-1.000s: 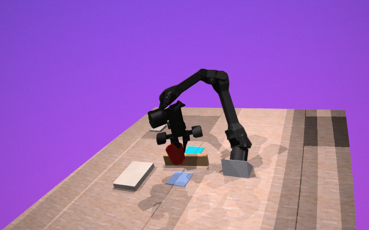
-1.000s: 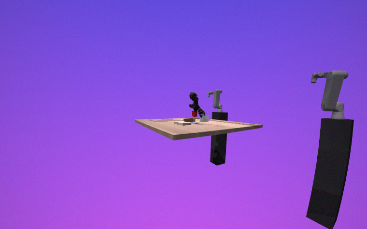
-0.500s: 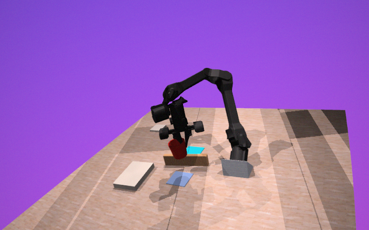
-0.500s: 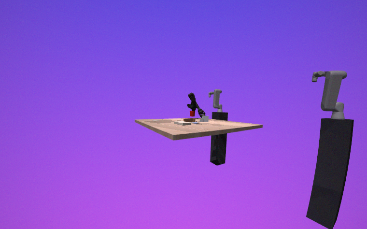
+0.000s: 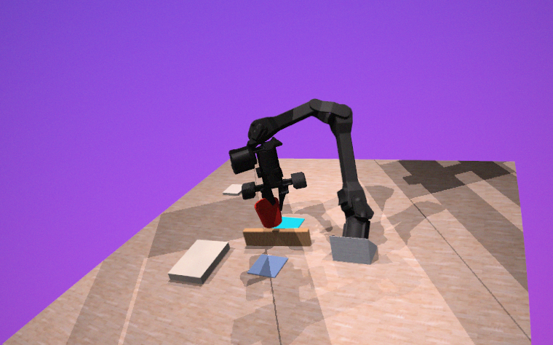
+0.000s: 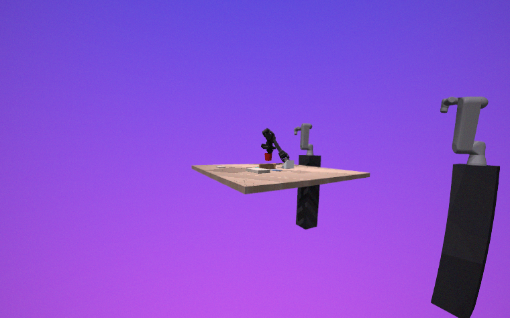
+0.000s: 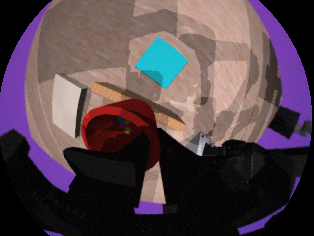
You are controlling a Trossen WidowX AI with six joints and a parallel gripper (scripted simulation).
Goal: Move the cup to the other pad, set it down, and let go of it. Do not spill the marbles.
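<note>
The cyan pad is 5 cm ahead of my gripper tip, 10 cm to the right of it and 13 cm below it. The rest, counted from my gripper tip: wooden block 3 cm ahead, 1 cm to the left, 10 cm below; then red cup 3 cm ahead, 2 cm to the left; then light blue pad 11 cm to the left, 13 cm below.
</note>
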